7 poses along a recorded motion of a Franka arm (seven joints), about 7.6 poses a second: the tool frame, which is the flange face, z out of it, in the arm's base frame.
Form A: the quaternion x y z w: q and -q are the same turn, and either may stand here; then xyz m.
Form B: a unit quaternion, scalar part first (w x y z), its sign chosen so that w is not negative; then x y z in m. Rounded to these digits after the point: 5 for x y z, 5 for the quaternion.
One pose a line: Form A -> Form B
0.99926 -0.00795 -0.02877 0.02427 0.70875 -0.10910 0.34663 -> 0.02427 0.99926 -0.00795 -0.02877 0.70875 -0.10910 0.34663
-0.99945 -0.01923 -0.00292 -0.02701 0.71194 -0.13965 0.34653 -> 0.02701 0.99945 0.01923 0.00292 0.71194 -0.13965 0.34653
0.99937 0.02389 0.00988 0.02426 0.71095 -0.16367 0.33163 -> 0.02426 0.99937 0.02389 0.00988 0.71095 -0.16367 0.33163
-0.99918 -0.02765 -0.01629 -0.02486 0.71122 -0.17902 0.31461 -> 0.02486 0.99918 0.02765 0.01629 0.71122 -0.17902 0.31461
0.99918 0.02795 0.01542 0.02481 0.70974 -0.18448 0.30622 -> 0.02481 0.99918 0.02795 0.01542 0.70974 -0.18448 0.30622
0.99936 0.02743 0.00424 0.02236 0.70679 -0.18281 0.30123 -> 0.02236 0.99936 0.02743 0.00424 0.70679 -0.18281 0.30123
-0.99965 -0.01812 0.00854 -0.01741 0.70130 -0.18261 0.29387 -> 0.01741 0.99965 0.01812 -0.00854 0.70130 -0.18261 0.29387
